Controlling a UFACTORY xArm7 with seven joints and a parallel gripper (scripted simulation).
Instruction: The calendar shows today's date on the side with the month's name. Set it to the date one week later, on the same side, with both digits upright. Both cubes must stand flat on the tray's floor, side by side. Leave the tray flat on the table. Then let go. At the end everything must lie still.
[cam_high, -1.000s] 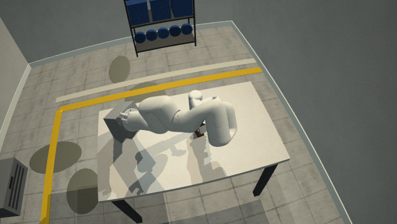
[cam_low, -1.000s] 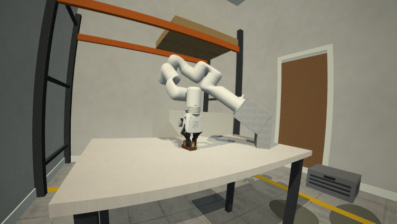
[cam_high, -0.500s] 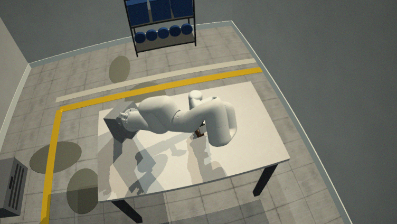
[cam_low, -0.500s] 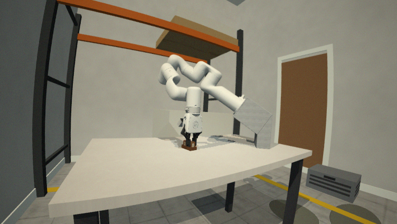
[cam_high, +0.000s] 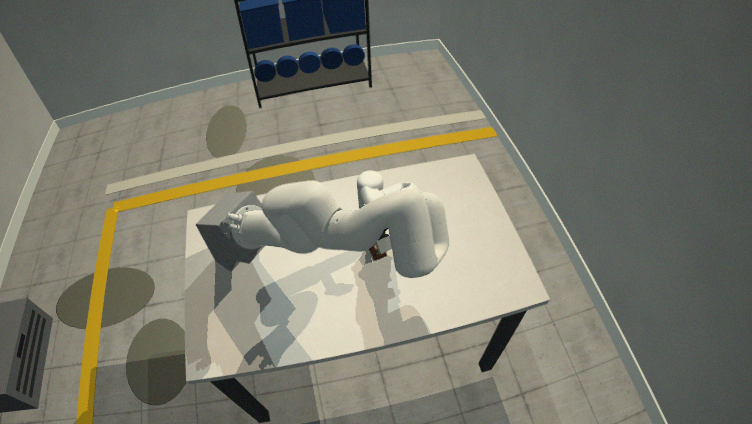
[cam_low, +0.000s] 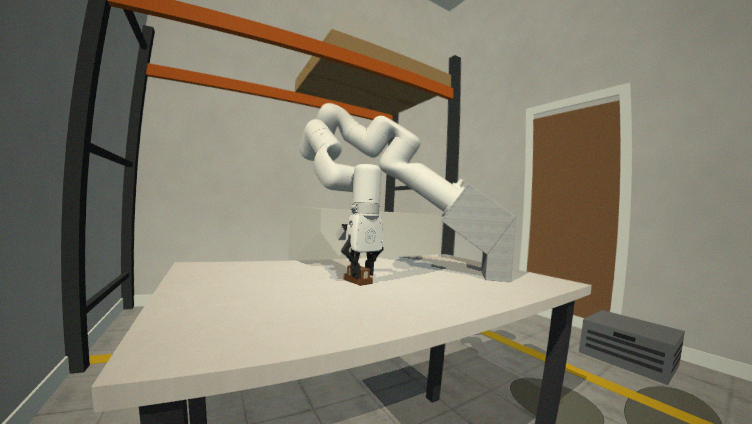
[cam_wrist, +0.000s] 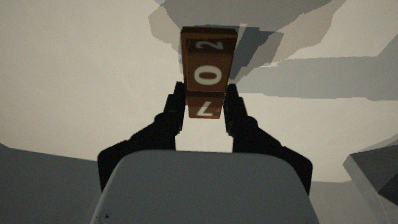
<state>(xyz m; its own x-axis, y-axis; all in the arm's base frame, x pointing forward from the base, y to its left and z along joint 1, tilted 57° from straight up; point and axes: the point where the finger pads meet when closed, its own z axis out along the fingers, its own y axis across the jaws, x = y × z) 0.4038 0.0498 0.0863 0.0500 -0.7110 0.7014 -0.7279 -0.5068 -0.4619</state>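
Now: hand 30 mm above the brown wooden tray and 20 mm to the left of it.
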